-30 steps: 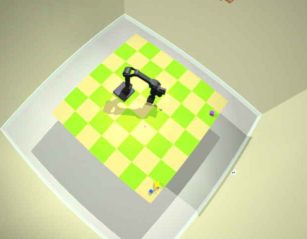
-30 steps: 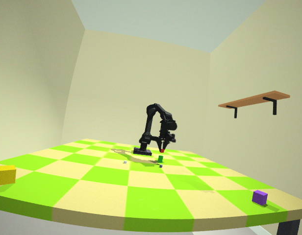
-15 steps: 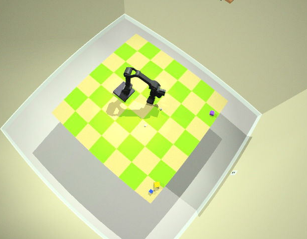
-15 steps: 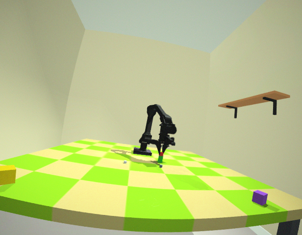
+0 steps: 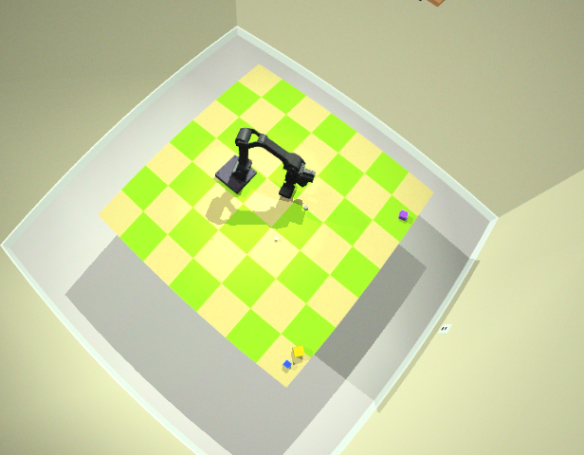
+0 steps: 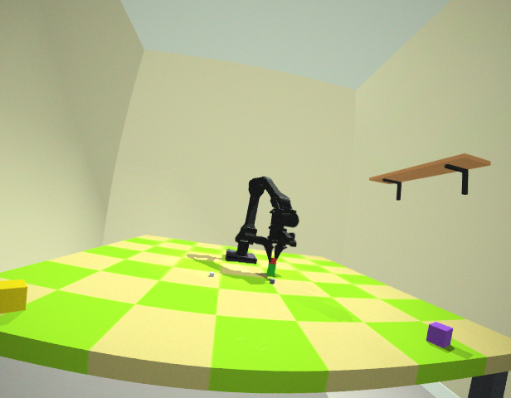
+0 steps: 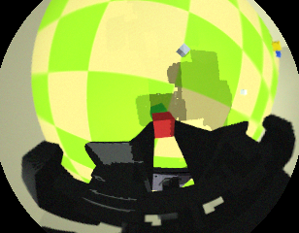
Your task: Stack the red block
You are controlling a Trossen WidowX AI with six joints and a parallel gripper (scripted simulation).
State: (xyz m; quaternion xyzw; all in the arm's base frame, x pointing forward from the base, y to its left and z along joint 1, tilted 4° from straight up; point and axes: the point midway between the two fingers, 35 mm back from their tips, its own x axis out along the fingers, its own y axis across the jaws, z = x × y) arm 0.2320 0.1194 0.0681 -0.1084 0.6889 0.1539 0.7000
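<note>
The red block is right at my gripper tip. The rest, counted from my gripper tip: blue block: 580 mm ahead, 640 mm to the right, 40 mm below; yellow block: 570 mm ahead, 560 mm to the right, 30 mm below; purple block: 530 mm ahead, 320 mm to the left, 40 mm below.
</note>
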